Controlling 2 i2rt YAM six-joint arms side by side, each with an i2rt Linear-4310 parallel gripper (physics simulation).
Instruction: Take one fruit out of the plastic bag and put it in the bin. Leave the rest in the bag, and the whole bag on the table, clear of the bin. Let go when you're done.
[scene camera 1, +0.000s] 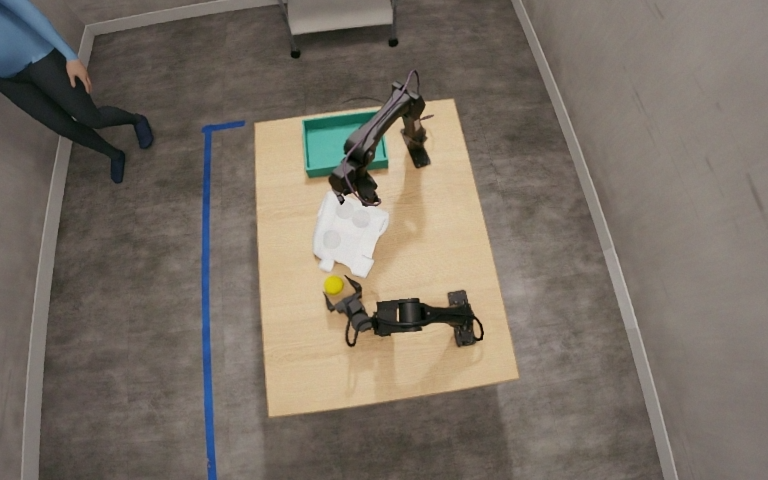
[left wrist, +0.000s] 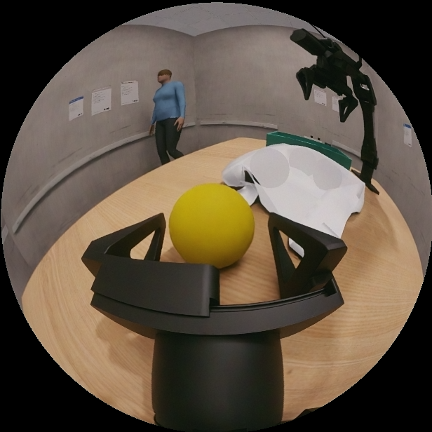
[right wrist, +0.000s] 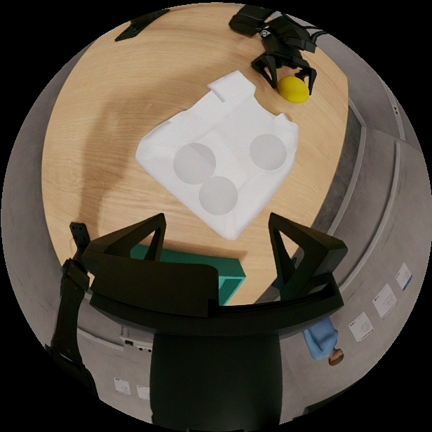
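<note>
A yellow round fruit lies on the table outside the bag, near the bag's open end. My left gripper is open, with its fingers on either side of the fruit. The white plastic bag lies flat on the table, with three round grey shapes showing through it. My right gripper is open and empty, above the upper end of the bag in scene camera 1. The green bin stands beyond the bag, partly hidden by the right arm.
The wooden table carries both arm bases at its right side in scene camera 1. A person in blue stands off the table. A grey cart stands behind the table.
</note>
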